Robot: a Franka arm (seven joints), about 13 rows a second.
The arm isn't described. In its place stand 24 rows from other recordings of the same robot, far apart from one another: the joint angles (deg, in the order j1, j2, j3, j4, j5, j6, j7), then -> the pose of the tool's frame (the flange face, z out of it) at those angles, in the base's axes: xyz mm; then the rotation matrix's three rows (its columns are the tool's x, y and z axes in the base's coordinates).
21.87 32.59 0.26 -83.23 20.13 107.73 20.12 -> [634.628 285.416 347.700], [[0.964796 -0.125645 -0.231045], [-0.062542 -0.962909 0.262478], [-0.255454 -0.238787 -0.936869]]
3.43 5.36 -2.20 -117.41 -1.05 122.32 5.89 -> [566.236 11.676 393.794], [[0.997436 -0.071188 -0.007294], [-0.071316 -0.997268 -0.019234], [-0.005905 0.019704 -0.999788]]
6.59 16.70 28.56 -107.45 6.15 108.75 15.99 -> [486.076 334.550 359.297], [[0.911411 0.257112 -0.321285], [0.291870 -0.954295 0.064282], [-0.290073 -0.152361 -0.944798]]
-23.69 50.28 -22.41 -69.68 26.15 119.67 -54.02 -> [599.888 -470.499 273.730], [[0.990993 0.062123 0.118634], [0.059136 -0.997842 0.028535], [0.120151 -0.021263 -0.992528]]
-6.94 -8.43 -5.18 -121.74 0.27 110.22 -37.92 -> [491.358 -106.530 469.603], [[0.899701 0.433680 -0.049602], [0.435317 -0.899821 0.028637], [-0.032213 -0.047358 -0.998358]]
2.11 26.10 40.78 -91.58 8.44 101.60 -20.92 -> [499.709 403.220 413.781], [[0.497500 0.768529 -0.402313], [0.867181 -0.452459 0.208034], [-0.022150 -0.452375 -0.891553]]
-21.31 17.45 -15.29 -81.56 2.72 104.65 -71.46 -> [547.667 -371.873 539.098], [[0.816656 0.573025 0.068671], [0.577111 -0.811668 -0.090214], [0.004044 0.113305 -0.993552]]
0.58 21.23 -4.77 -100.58 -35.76 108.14 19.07 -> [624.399 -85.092 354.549], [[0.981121 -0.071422 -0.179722], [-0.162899 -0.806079 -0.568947], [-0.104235 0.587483 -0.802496]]
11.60 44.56 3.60 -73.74 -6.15 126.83 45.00 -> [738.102 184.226 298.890], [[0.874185 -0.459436 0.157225], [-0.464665 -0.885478 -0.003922], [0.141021 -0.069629 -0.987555]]
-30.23 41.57 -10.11 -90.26 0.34 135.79 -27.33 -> [551.998 -444.470 225.604], [[0.983400 -0.181270 -0.008035], [-0.180673 -0.974153 -0.135587], [0.016750 0.134788 -0.990733]]
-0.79 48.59 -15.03 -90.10 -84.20 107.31 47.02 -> [648.443 -233.010 183.716], [[0.998230 -0.002623 -0.059411], [-0.059391 -0.094836 -0.993720], [-0.003028 0.995489 -0.094824]]
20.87 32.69 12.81 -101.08 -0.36 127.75 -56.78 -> [548.847 351.867 240.756], [[0.019971 0.990002 -0.139632], [0.998754 -0.013365 0.048086], [0.045739 -0.140418 -0.989035]]
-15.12 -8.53 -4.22 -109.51 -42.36 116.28 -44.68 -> [499.287 -218.545 599.557], [[0.790282 0.605505 0.093908], [0.502680 -0.553032 -0.664431], [-0.350382 0.572294 -0.741426]]
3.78 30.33 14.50 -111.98 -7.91 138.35 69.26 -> [583.975 187.383 207.358], [[0.684824 -0.726398 -0.057978], [-0.726707 -0.686671 0.019479], [-0.053961 0.028794 -0.998128]]
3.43 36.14 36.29 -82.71 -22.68 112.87 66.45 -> [608.048 361.569 373.216], [[0.916088 -0.400353 0.022348], [-0.400587 -0.916232 0.007004], [0.017672 -0.015369 -0.999726]]
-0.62 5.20 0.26 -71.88 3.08 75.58 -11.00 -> [551.791 3.118 697.405], [[0.980184 0.196356 -0.026158], [0.197501 -0.978890 0.052614], [-0.015274 -0.056738 -0.998272]]
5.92 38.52 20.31 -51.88 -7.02 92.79 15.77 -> [699.421 224.636 521.684], [[0.993958 0.105118 0.031572], [0.100856 -0.988222 0.115090], [0.043298 -0.111211 -0.992853]]
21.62 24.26 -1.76 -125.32 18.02 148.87 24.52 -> [525.602 182.946 189.441], [[0.937774 -0.344770 -0.041403], [-0.336053 -0.931099 0.141856], [-0.087458 -0.119115 -0.989021]]
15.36 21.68 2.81 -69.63 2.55 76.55 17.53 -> [605.334 198.152 544.432], [[0.965273 0.017035 -0.260688], [0.012058 -0.999713 -0.020681], [-0.260965 0.016820 -0.965202]]
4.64 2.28 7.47 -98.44 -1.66 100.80 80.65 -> [563.706 117.126 548.438], [[0.370700 -0.928729 0.006653], [-0.928462 -0.370753 -0.022388], [0.023259 0.002122 -0.999727]]
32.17 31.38 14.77 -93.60 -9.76 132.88 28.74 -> [496.965 491.760 323.628], [[0.922022 0.372008 0.107169], [0.359957 -0.925681 0.116386], [0.142501 -0.068734 -0.987405]]
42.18 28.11 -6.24 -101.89 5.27 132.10 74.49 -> [530.359 394.312 287.179], [[0.752317 -0.658405 0.022820], [-0.658752 -0.751390 0.038200], [-0.008004 -0.043771 -0.999010]]
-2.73 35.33 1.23 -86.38 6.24 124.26 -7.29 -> [712.694 -16.951 308.791], [[0.997939 0.039945 0.050230], [0.034730 -0.994310 0.100709], [0.053967 -0.098757 -0.993647]]
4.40 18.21 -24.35 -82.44 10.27 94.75 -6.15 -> [620.839 -167.988 516.900], [[0.967440 -0.247341 -0.053691], [-0.243378 -0.967335 0.070921], [-0.069479 -0.055544 -0.996036]]
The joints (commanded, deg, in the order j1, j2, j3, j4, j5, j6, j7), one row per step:
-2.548, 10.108, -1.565, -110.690, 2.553, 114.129, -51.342
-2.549, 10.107, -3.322, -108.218, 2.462, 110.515, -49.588
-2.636, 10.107, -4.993, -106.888, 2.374, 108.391, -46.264
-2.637, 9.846, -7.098, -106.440, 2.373, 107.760, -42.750
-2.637, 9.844, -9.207, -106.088, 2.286, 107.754, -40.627
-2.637, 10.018, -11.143, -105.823, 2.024, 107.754, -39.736
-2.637, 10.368, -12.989, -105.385, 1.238, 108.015, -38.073
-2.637, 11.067, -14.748, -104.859, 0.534, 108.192, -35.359
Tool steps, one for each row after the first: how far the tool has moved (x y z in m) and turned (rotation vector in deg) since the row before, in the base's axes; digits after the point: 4 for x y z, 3 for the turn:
0.0013, -0.0172, 0.0148, -0.425, 1.225, -3.296
-0.0011, -0.0172, 0.0080, -0.695, 0.950, -4.911
-0.0030, -0.0205, 0.0058, -0.840, 0.087, -5.528
-0.0025, -0.0207, 0.0033, -0.794, -0.223, -4.132
-0.0030, -0.0192, 0.0009, -0.732, 0.018, -2.668
-0.0021, -0.0191, 0.0009, -1.391, -0.081, -3.107
-0.0018, -0.0181, -0.0018, -1.458, 0.251, -4.086

